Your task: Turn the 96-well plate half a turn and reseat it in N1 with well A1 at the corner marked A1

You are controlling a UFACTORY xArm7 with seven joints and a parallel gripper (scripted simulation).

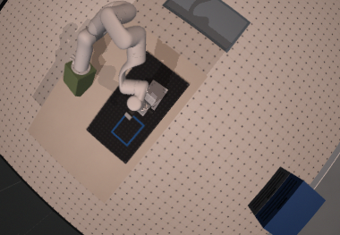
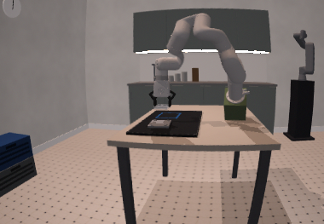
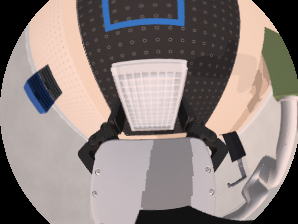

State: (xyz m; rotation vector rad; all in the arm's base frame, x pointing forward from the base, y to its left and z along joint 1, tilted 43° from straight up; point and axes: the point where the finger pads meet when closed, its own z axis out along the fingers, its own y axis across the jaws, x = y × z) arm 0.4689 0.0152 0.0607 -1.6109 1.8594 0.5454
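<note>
Now: the grey plate nest N1 80 mm to the left of my hand and 100 mm below it. The rest, counted from my hand: white 96-well plate (10 mm below).
</note>
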